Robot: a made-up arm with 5 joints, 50 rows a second.
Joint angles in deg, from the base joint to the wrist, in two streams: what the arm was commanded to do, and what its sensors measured. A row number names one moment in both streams.
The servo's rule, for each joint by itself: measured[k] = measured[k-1] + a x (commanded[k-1-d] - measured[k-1]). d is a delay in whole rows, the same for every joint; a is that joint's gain. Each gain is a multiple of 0.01, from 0.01 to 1. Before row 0 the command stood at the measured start. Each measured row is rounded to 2 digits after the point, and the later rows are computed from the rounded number. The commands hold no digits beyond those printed.
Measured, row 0:
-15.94 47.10 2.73 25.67 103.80
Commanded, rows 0 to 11:
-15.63 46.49 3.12 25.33 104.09
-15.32 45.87 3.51 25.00 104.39
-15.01 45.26 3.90 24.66 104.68
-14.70 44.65 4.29 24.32 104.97
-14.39 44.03 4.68 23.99 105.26
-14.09 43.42 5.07 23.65 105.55
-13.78 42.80 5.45 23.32 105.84
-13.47 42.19 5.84 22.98 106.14
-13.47 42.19 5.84 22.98 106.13
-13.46 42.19 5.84 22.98 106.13
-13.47 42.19 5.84 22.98 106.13
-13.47 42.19 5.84 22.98 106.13
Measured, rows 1 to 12:
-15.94 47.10 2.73 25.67 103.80
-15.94 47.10 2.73 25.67 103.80
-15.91 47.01 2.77 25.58 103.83
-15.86 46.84 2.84 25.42 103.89
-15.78 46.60 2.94 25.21 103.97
-15.68 46.31 3.06 24.97 104.07
-15.56 45.97 3.21 24.71 104.19
-15.43 45.59 3.38 24.42 104.33
-15.28 45.17 3.57 24.12 104.48
-15.12 44.72 3.77 23.81 104.65
-14.97 44.34 3.96 23.59 104.80
-14.83 44.02 4.13 23.43 104.93
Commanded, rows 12 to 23:
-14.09 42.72 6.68 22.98 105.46
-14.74 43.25 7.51 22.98 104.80
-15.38 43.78 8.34 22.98 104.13
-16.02 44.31 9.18 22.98 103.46
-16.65 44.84 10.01 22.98 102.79
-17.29 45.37 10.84 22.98 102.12
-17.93 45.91 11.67 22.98 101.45
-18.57 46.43 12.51 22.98 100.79
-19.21 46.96 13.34 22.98 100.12
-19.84 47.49 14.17 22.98 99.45
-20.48 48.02 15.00 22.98 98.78
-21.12 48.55 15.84 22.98 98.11
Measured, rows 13 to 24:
-14.71 43.75 4.28 23.31 105.05
-14.60 43.52 4.42 23.22 105.16
-14.55 43.40 4.62 23.16 105.19
-14.57 43.38 4.88 23.11 105.15
-14.64 43.44 5.19 23.07 105.05
-14.76 43.57 5.55 23.05 104.89
-14.93 43.76 5.95 23.03 104.68
-15.14 44.00 6.39 23.02 104.42
-15.39 44.29 6.87 23.01 104.12
-15.68 44.61 7.38 23.00 103.79
-16.00 44.96 7.92 22.99 103.42
-16.35 45.34 8.48 22.99 103.02

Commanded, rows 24 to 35:
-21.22 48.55 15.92 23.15 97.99
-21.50 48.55 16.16 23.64 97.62
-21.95 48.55 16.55 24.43 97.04
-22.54 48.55 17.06 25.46 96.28
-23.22 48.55 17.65 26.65 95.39
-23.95 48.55 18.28 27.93 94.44
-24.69 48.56 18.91 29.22 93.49
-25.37 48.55 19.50 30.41 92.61
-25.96 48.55 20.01 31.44 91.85
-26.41 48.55 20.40 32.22 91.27
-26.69 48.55 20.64 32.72 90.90
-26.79 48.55 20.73 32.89 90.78
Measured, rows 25 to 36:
-16.72 45.74 9.07 22.99 102.60
-17.12 46.16 9.68 22.99 102.15
-17.49 46.52 10.24 23.03 101.73
-17.85 46.82 10.77 23.19 101.32
-18.22 47.08 11.29 23.52 100.89
-18.61 47.30 11.81 24.04 100.43
-19.02 47.49 12.34 24.74 99.93
-19.46 47.65 12.87 25.60 99.38
-19.93 47.79 13.41 26.58 98.79
-20.42 47.90 13.96 27.61 98.17
-20.92 48.00 14.50 28.64 97.54
-21.41 48.08 15.03 29.61 96.91

